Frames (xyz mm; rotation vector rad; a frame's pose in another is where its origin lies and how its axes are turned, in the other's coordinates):
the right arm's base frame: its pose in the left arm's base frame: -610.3 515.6 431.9 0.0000 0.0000 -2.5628
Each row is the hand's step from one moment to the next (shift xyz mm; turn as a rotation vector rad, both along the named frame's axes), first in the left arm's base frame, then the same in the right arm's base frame.
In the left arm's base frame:
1: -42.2 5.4 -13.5 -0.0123 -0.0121 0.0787
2: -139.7 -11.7 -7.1 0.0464 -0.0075 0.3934
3: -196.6 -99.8 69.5 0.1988 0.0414 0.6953
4: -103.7 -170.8 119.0 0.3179 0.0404 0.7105
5: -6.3 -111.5 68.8 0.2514 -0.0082 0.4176
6: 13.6 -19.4 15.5 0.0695 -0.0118 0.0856
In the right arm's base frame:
1: 32.4 -27.6 -13.5 0.0169 0.0034 0.0787
2: 123.3 -66.6 -7.1 -0.0347 0.0317 0.3934
3: 219.2 -24.0 69.5 -0.1891 0.0741 0.6953
4: 180.2 86.3 119.0 -0.2882 0.1401 0.7105
5: 66.3 89.9 68.8 -0.2060 0.1444 0.4176
6: -0.8 23.7 15.5 -0.0517 0.0479 0.0856

